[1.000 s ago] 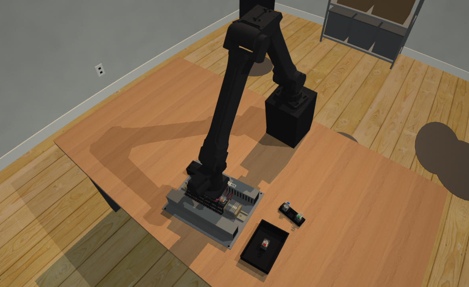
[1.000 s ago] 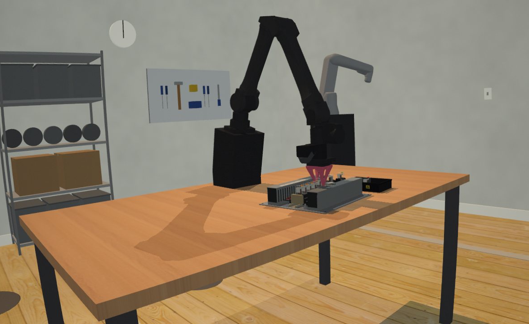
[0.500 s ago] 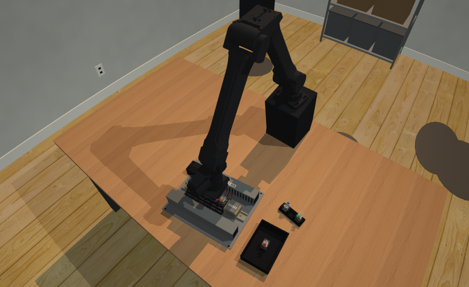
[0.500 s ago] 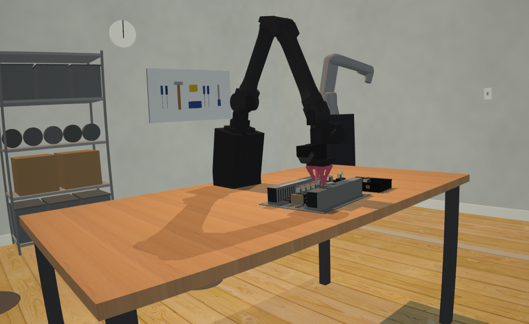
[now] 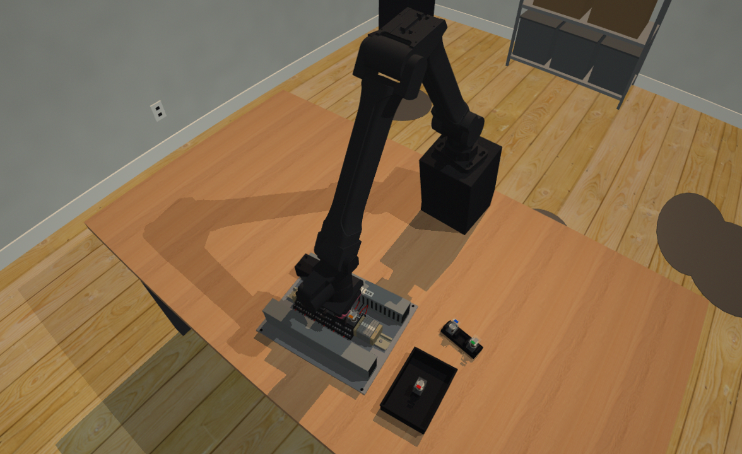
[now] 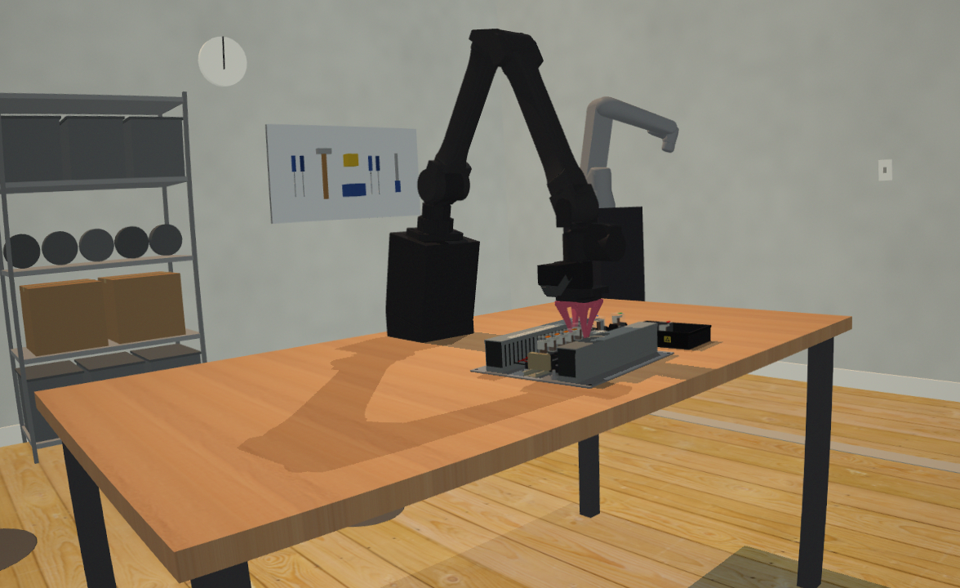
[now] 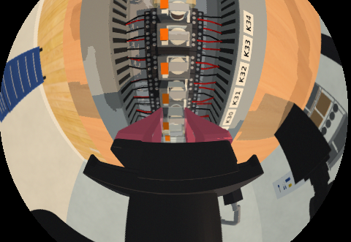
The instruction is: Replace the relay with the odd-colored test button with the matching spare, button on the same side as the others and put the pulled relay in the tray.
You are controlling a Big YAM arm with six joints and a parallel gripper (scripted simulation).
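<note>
Right now the grey relay panel is 60 mm below my hand, 20 mm to the right of it and 10 mm ahead of it. From my hand the other things lie so: blue-button relay 200 mm to the left, 180 mm behind, 30 mm below; then black tray 250 mm to the left, 40 mm below, 10 mm behind; then black spare holder 230 mm to the left, 180 mm behind, 50 mm below.
</note>
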